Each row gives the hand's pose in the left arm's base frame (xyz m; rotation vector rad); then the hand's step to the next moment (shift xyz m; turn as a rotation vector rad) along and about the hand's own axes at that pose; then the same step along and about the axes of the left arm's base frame.
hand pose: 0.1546 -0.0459 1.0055 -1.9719 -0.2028 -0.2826
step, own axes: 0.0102 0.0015 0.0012 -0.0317 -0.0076 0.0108
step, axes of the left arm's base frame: 0.0103 0.0006 0.0012 -0.0313 0.0125 -0.0067
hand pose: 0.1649 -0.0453 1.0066 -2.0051 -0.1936 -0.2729
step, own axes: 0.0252 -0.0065 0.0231 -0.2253 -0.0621 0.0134
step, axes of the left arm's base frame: 0.0250 0.0240 0.0029 -0.2309 0.0354 -0.0143
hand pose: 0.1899 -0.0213 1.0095 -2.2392 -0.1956 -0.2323
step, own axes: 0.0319 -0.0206 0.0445 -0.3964 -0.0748 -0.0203
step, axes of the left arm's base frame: 0.0309 0.0495 -0.0046 -0.4031 0.0067 -0.0239
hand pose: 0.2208 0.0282 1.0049 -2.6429 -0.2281 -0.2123
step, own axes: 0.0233 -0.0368 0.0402 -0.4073 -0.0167 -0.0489
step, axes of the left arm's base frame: 0.0198 0.0540 -0.0143 -0.4054 -0.0589 -0.0268
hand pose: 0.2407 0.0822 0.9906 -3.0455 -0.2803 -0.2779
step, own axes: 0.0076 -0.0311 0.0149 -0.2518 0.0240 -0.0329
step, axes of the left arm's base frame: 0.0041 0.0331 -0.0115 -0.2447 -0.0703 -0.0158
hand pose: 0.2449 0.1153 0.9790 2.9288 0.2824 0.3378
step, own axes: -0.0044 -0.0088 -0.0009 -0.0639 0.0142 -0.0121
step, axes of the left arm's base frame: -0.0059 0.0077 -0.0018 -0.0616 -0.0251 0.0012
